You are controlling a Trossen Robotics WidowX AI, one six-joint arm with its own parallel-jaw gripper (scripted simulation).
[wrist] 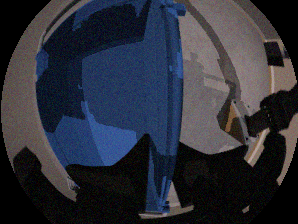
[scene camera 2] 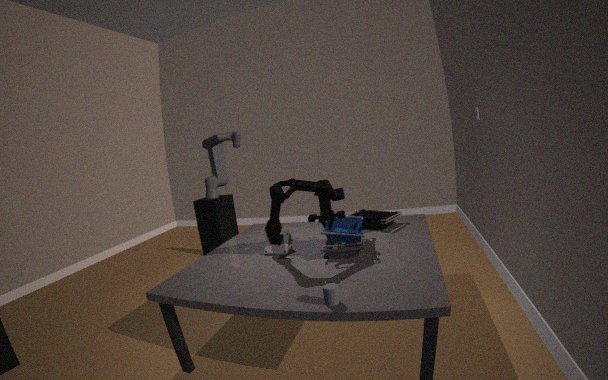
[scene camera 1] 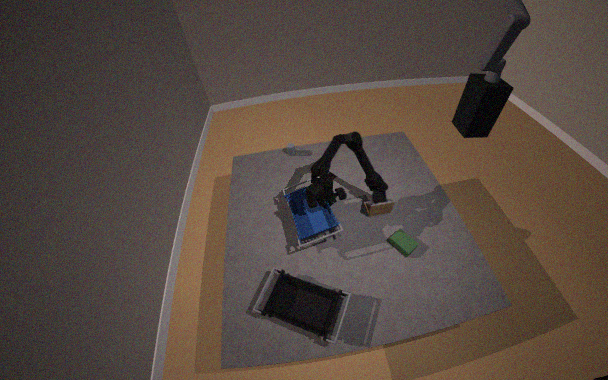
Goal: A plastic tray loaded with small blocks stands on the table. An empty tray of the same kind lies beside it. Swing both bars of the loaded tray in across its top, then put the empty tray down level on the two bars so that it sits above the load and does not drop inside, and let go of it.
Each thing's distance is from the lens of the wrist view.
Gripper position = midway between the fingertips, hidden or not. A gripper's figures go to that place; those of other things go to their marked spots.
gripper [wrist: 154,136]: 10 cm
blue tray [wrist: 103,81]: 12 cm
